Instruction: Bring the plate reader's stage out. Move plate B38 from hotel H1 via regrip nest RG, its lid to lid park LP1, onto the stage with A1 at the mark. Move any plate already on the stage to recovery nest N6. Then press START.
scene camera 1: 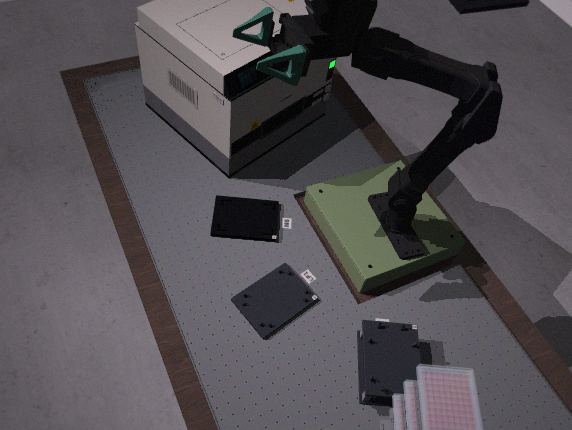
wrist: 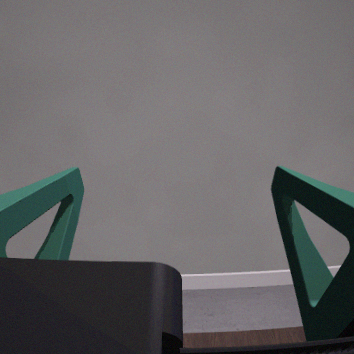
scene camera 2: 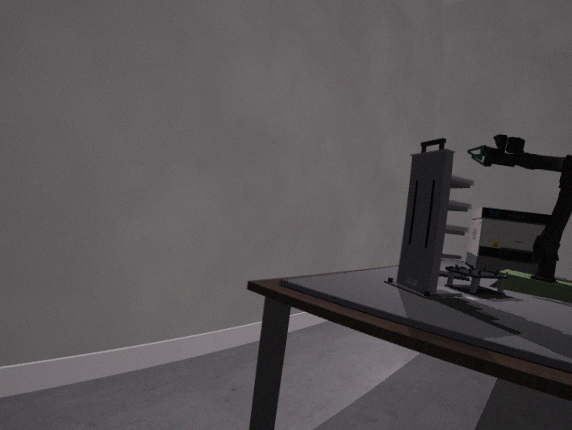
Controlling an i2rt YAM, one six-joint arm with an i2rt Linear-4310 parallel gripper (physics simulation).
Labels:
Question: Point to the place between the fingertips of my gripper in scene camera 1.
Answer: At 244,49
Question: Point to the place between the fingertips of my gripper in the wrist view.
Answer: At 177,177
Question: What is my gripper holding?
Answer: Nothing.

